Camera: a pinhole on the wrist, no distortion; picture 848 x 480 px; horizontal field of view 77.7 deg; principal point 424.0 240.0 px. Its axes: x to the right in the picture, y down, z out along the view. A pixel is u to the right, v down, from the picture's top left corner.
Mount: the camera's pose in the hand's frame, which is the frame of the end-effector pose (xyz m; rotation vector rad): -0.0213 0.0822 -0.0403 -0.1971 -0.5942 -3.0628
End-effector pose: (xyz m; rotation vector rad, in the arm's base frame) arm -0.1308 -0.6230 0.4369 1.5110 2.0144 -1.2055
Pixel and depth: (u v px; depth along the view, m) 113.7 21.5 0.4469
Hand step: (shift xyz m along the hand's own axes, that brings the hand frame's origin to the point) 0.2866 0.4188 0.2685
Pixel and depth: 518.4 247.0 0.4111
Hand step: -0.0446 0.2313 0.3492
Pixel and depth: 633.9 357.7 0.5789
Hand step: -0.1754 0.1803 0.5694
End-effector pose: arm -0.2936 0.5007 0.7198 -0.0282 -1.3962 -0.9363
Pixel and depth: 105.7 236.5 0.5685
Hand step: 0.3881 0.2950 0.4377
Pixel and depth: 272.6 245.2 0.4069
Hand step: 0.1440 0.2294 0.3207
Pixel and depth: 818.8 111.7 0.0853
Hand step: -0.0753 0.1339 0.0385
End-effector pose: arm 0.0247 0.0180 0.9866 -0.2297 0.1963 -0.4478
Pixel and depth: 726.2 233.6 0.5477
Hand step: -0.2674 0.2957 0.5008
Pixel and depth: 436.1 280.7 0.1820
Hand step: -0.0030 0.1371 0.1329
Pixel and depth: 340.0 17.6 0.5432
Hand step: 0.1212 0.4972 0.3631
